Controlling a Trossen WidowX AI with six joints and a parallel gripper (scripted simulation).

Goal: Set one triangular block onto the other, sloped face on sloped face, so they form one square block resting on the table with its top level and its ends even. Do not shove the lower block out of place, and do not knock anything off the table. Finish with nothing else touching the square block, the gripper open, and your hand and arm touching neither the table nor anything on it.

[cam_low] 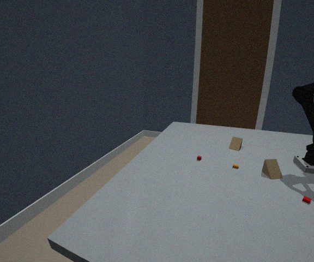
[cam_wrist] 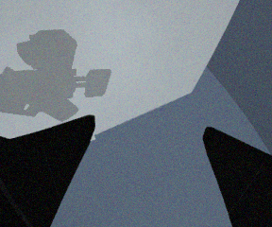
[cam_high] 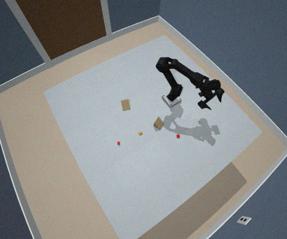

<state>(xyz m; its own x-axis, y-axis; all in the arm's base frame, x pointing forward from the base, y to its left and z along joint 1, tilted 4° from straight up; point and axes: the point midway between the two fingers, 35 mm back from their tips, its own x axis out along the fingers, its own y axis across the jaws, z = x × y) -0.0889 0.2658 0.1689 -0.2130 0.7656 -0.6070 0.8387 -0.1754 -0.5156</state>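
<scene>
My gripper tip is now 400 mm short of the tan triangular block, 510 mm to the left of it and 140 mm above it. From my gripper tip the other things lie so: small orange cube 480 mm ahead, 260 mm to the right, 150 mm below.
</scene>
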